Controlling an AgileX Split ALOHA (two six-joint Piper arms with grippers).
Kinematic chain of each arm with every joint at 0, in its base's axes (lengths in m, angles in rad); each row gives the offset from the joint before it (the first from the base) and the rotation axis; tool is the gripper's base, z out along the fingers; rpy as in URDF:
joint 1: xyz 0 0 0.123 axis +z
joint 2: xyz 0 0 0 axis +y
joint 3: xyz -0.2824 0 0.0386 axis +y
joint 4: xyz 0.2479 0 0.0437 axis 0.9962 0 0.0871
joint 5: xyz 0 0 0 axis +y
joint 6: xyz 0.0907 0 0.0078 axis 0.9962 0 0.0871
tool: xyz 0 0 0 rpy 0 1.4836 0
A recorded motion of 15 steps. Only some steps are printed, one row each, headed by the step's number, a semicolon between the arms.
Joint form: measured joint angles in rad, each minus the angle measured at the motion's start. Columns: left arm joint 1, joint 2, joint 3, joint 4, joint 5, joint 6; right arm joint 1, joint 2, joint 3, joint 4, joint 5, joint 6.
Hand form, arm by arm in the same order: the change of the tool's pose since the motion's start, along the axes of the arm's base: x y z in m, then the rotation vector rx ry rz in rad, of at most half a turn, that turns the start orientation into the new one. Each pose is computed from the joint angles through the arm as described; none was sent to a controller.
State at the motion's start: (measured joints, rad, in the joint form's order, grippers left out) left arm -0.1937 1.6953 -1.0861 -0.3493 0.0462 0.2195; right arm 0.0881 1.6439 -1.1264 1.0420 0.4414 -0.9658
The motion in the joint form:
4: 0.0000 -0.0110 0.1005 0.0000 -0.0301 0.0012; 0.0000 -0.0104 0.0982 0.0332 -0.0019 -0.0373
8: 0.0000 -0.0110 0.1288 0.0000 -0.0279 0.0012; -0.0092 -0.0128 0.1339 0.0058 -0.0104 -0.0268
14: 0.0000 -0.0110 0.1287 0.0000 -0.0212 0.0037; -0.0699 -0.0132 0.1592 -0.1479 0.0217 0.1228
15: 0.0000 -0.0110 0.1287 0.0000 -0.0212 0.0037; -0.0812 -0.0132 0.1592 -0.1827 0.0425 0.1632
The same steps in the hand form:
4: -0.0161 0.0041 -0.0238 0.0182 0.0588 0.0080; -0.0154 -0.0009 -0.0245 -0.0041 0.0729 0.0057
8: -0.0213 0.0051 -0.0321 0.0237 0.0887 0.0073; -0.0210 -0.0056 -0.0346 -0.0267 0.1042 -0.0034
14: -0.0217 0.0049 -0.0326 0.0257 0.0946 0.0039; -0.0270 -0.0276 -0.0464 -0.0496 0.2001 -0.0626
15: -0.0217 0.0049 -0.0326 0.0257 0.0946 0.0039; -0.0285 -0.0310 -0.0478 -0.0467 0.2279 -0.0700

